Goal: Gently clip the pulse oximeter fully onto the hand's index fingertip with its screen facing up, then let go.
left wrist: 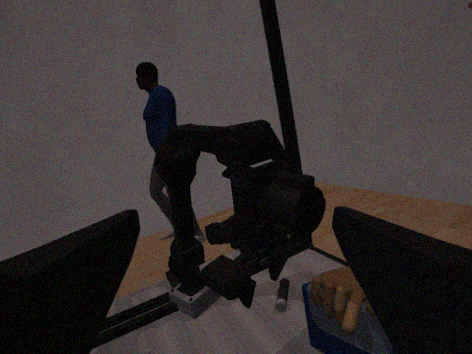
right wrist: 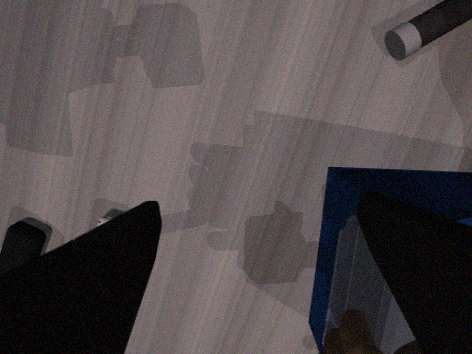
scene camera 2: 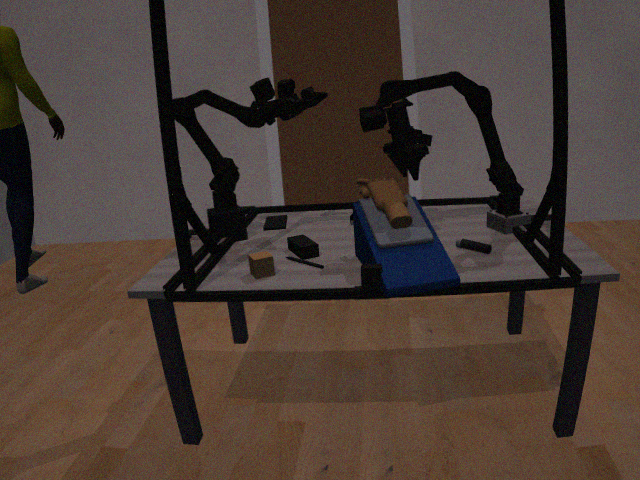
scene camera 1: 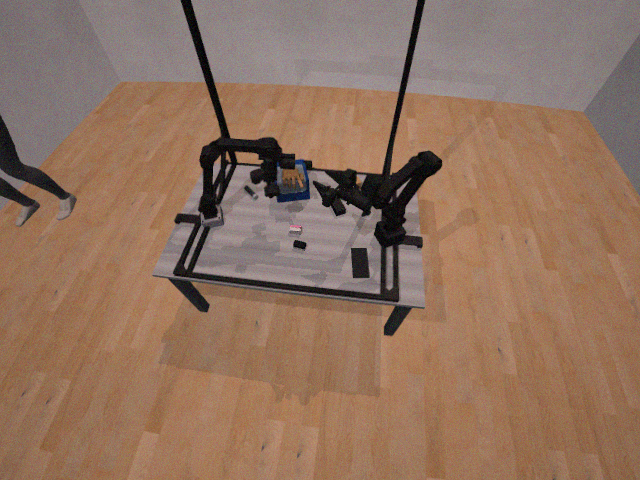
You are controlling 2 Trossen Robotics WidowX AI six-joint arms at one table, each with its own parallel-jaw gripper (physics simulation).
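Pixels of known places: left gripper, fingertip midpoint: [left wrist: 237, 218] [scene camera 2: 320, 97] [scene camera 1: 319, 176]; right gripper, fingertip midpoint: [left wrist: 261, 292] [right wrist: 259, 208] [scene camera 2: 410, 178]; left arm's base, link origin: [scene camera 2: 225, 209] [scene camera 1: 391, 227]; right arm's base, link origin: [left wrist: 192, 286] [scene camera 2: 508, 212] [scene camera 1: 210, 213].
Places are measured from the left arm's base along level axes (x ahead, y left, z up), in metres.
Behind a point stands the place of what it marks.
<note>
The pulse oximeter, a small white and pink block [scene camera 1: 295, 228] {z -0.063, x 0.394, y -0.200 m}, lies on the table apart from the hand; in the right wrist view a sliver of it [right wrist: 106, 219] {z -0.067, x 0.422, y -0.209 m} shows behind a finger. The tan hand [scene camera 1: 293, 178] {z 0.097, x 0.336, y -0.361 m} [scene camera 2: 387, 196] {z 0.070, x 0.316, y -0.453 m} [left wrist: 339, 292] {z 0.095, x 0.337, y -0.358 m} [right wrist: 355, 325] {z 0.064, x 0.386, y -0.373 m} rests on a grey pad on the sloped blue stand [scene camera 1: 293, 196] {z -0.057, x 0.338, y -0.393 m} [scene camera 2: 418, 268] {z -0.054, x 0.282, y -0.640 m} [right wrist: 380, 181] {z -0.043, x 0.416, y -0.440 m}. My right gripper [scene camera 2: 409, 174] {z 0.079, x 0.460, y -0.337 m} [right wrist: 259, 208] {z 0.079, x 0.460, y -0.337 m} is open and empty, above the hand's far side in scene camera 2. My left gripper [scene camera 1: 326, 198] [scene camera 2: 318, 96] {z 0.317, x 0.301, y -0.115 m} is open and empty, high above the table, pointing towards the right arm.
A small black object [scene camera 1: 299, 244] {z -0.064, x 0.406, y -0.108 m} [right wrist: 24, 240] {z -0.062, x 0.418, y -0.130 m} lies near the oximeter. A dark cylinder [scene camera 1: 250, 192] {z -0.071, x 0.537, y -0.520 m} [scene camera 2: 473, 245] {z -0.076, x 0.526, y -0.538 m} [left wrist: 282, 295] {z -0.069, x 0.525, y -0.509 m} [right wrist: 435, 29] {z -0.069, x 0.524, y -0.511 m} lies beside the stand. A black box [scene camera 2: 303, 246] {z -0.060, x 0.132, y -0.321 m}, pen [scene camera 2: 305, 262] {z -0.089, x 0.118, y -0.364 m}, tan cube [scene camera 2: 262, 264] {z -0.060, x -0.003, y -0.392 m} and flat dark rectangle [scene camera 1: 360, 262] {z -0.087, x 0.181, y 0.071 m} [scene camera 2: 275, 222] {z -0.087, x 0.176, y 0.054 m} are also on the table.
</note>
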